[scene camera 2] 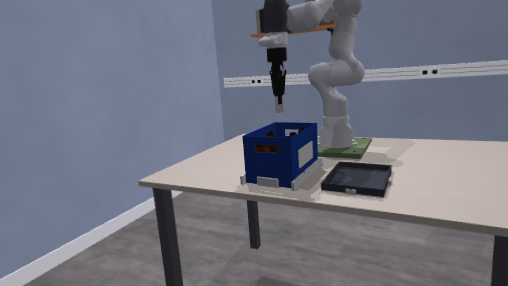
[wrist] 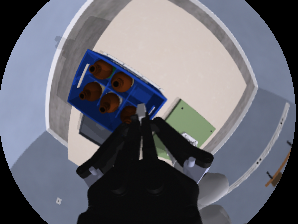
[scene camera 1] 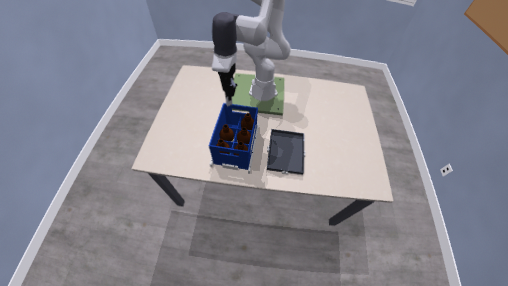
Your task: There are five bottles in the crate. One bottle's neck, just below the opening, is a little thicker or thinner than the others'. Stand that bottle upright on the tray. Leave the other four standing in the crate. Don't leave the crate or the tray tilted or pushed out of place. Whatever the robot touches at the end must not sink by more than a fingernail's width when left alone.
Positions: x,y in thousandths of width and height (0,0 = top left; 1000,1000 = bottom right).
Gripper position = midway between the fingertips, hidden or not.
Observation:
In view: the gripper (scene camera 2: 550,393), a dark tray (scene camera 2: 723,614) and a blue crate (scene camera 2: 586,537).
The dark tray is seen too in scene camera 1 (scene camera 1: 562,519). The blue crate also shows in the wrist view (wrist: 475,422) and in scene camera 1 (scene camera 1: 460,418). The gripper shows as well in the wrist view (wrist: 478,489).

